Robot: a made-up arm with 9 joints.
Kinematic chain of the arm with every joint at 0, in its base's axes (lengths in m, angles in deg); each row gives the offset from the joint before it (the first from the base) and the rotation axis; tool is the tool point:
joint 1: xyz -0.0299 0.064 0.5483 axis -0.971 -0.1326 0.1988
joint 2: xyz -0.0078 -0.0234 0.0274 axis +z
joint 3: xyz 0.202 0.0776 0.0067 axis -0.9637 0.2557 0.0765
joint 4: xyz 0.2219 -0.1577 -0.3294 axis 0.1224 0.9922 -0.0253
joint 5: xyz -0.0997 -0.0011 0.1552 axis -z
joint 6: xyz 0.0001 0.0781 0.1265 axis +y
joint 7: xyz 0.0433 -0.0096 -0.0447 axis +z
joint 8: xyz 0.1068 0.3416 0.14 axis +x
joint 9: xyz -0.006 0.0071 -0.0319 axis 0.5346 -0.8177 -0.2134
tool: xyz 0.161 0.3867 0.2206
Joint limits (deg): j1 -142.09..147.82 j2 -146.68..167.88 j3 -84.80..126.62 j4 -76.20..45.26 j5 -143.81..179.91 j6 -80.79..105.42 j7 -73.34..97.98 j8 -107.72..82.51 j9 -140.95..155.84
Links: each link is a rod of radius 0.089 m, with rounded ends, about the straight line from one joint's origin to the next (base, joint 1, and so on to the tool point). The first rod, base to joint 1, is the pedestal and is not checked.
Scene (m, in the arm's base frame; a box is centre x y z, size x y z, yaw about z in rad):
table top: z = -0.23
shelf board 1: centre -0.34 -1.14 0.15 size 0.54 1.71 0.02 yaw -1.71
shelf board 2: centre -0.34 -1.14 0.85 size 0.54 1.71 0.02 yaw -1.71
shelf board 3: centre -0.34 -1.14 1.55 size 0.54 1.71 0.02 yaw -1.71
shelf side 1: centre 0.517 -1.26 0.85 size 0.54 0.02 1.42 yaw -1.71
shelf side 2: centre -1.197 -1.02 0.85 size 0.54 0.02 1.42 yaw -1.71
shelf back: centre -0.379 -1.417 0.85 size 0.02 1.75 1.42 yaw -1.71
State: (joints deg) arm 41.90 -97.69 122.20 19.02 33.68 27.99 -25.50 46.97 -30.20
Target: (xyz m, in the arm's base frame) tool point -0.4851 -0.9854 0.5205
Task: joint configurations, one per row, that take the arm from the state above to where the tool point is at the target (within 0.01 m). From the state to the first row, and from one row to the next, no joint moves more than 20 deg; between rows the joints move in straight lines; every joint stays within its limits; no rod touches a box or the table.
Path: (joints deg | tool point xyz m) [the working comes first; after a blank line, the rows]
Joints at the target: 29.86 -102.15 121.71 12.10 18.60 25.91 -13.82 43.65 -34.14
Straight joint move there: touches shelf board 2.

1: 54.42 -92.84 122.94 15.99 23.51 21.00 -6.24 51.72 -20.89 | -0.1246 -0.9599 1.0867
2: 66.93 -88.00 123.67 12.96 13.35 14.01 13.02 56.48 -11.58 | 0.1793 -0.7985 0.9805
3: 79.45 -83.15 124.41 9.93 3.18 7.02 32.28 61.23 -2.26 | 0.3889 -0.5475 0.8609
4: 91.96 -78.30 125.15 6.91 -6.98 0.03 51.54 65.98 7.05 | 0.4852 -0.2826 0.7317
5: 104.48 -73.45 125.88 3.88 -17.15 -6.96 70.80 70.74 16.36 | 0.4933 -0.0596 0.6069
6: 116.99 -68.61 126.62 0.85 -27.31 -13.95 90.05 75.49 25.67 | 0.4519 0.0954 0.4980
7: 102.47 -74.20 125.80 2.72 -19.66 -7.30 72.74 70.18 15.71 | 0.4879 -0.0420 0.5618
8: 87.95 -79.79 124.98 4.60 -12.01 -0.66 55.43 64.88 5.74 | 0.4800 -0.2492 0.6105
9: 73.43 -85.38 124.16 6.47 -4.35 5.98 38.12 59.57 -4.23 | 0.3929 -0.5057 0.6266
10: 58.91 -90.97 123.35 8.35 3.30 12.63 20.80 54.26 -14.20 | 0.1957 -0.7609 0.6015
11: 44.39 -96.56 122.53 10.22 10.95 19.27 3.49 48.96 -24.17 | -0.1125 -0.9415 0.5504
12: 29.86 -102.15 121.71 12.10 18.60 25.91 -13.82 43.65 -34.14 | -0.4851 -0.9853 0.5203

